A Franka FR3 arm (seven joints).
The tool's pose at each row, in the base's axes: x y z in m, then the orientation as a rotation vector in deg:
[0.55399 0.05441 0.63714 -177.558 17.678 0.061]
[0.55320 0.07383 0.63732 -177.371 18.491 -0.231]
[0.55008 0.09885 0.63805 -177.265 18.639 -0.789]
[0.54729 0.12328 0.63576 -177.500 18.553 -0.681]
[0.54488 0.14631 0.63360 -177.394 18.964 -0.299]
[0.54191 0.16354 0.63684 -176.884 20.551 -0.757]
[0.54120 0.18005 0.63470 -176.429 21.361 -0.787]
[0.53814 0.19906 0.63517 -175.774 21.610 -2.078]
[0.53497 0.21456 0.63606 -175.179 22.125 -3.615]
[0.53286 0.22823 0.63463 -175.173 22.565 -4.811]
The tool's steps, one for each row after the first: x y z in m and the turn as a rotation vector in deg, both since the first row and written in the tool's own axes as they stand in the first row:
[-0.00460 -0.01888 0.00035 0.122 0.184 0.529]
[-0.01260 -0.04281 0.00029 0.246 0.533 0.626]
[-0.02014 -0.06613 0.00324 0.016 0.485 0.556]
[-0.02703 -0.08817 0.00602 0.055 0.238 0.829]
[-0.03335 -0.10456 0.00325 0.414 0.513 1.875]
[-0.03730 -0.12054 0.00583 0.772 0.506 2.427]
[-0.04405 -0.13858 0.00588 1.462 1.281 2.626]
[-0.05021 -0.15317 0.00540 2.062 2.232 2.990]
[-0.05497 -0.16611 0.00720 2.062 3.014 3.263]

